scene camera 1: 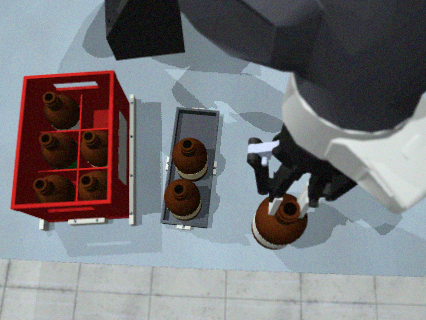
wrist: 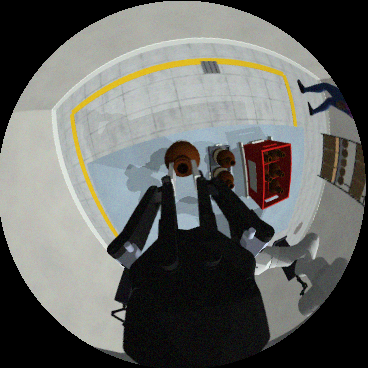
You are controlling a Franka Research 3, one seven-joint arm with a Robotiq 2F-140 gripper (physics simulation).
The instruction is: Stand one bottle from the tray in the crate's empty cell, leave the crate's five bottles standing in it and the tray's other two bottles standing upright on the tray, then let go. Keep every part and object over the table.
Scene:
my gripper: scene camera 1; wrist
brown bottle: scene camera 1; wrist
same spot on my gripper: (scene camera 1: 259, 153) = (wrist: 260, 242)
same spot on brown bottle: (wrist: 180, 152) = (scene camera 1: 284, 227)

